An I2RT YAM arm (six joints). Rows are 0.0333 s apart.
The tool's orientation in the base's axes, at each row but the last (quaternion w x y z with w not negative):
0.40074 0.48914 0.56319 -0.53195
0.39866 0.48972 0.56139 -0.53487
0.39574 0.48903 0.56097 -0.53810
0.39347 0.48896 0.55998 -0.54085
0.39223 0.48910 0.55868 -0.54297
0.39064 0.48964 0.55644 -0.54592
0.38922 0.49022 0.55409 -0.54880
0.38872 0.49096 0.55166 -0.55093
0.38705 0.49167 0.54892 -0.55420
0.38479 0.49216 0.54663 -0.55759
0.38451 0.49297 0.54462 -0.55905
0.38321 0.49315 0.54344 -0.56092
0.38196 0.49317 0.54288 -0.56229
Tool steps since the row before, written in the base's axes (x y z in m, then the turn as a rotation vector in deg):
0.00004 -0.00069 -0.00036 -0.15 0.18 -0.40
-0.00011 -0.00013 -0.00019 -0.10 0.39 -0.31
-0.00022 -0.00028 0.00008 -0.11 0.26 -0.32
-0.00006 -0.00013 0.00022 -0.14 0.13 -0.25
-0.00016 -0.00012 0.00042 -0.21 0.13 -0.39
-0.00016 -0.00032 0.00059 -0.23 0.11 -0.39
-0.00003 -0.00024 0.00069 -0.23 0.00 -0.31
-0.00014 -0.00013 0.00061 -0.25 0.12 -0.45
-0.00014 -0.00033 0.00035 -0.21 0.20 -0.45
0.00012 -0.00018 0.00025 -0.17 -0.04 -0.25
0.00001 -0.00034 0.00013 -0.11 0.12 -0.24
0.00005 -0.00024 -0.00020 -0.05 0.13 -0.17
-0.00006 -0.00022 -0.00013 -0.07 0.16 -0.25
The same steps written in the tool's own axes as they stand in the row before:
0.00026 0.00014 0.00072 0.44 -0.07 -0.12
0.00019 -0.00006 0.00016 0.37 -0.05 -0.34
-0.00007 -0.00022 0.00029 0.37 -0.05 -0.21
-0.00022 -0.00010 0.00011 0.29 -0.09 -0.09
-0.00039 -0.00024 0.00009 0.44 -0.13 -0.07
-0.00058 -0.00026 0.00027 0.44 -0.14 -0.05
-0.00069 -0.00017 0.00018 0.35 -0.15 0.05
-0.00058 -0.00026 0.00009 0.50 -0.15 -0.05
-0.00035 -0.00018 0.00031 0.50 -0.12 -0.13
-0.00029 0.00008 0.00014 0.28 -0.10 0.08
-0.00016 0.00002 0.00032 0.27 -0.06 -0.08
0.00016 0.00012 0.00025 0.19 -0.02 -0.11
0.00012 0.00000 0.00024 0.27 -0.03 -0.13

